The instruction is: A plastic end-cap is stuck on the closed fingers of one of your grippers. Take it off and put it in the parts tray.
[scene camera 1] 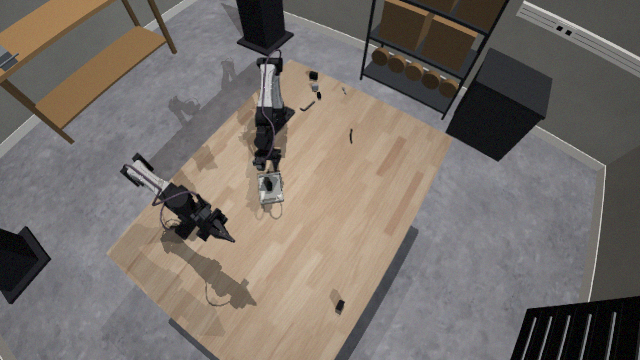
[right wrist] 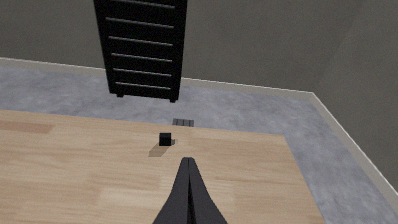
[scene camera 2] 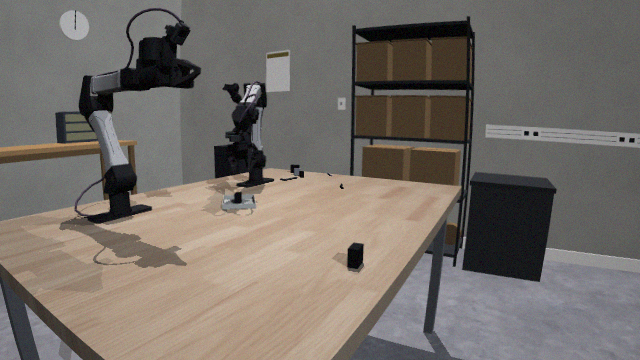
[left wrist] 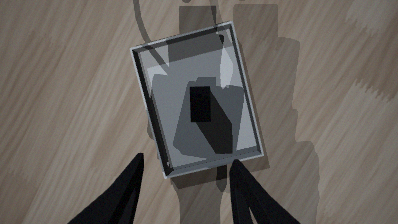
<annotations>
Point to a black end-cap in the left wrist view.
At 200,108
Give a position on a parts tray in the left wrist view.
166,69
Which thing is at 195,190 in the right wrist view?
My right gripper.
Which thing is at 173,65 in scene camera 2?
My right gripper.
</annotations>
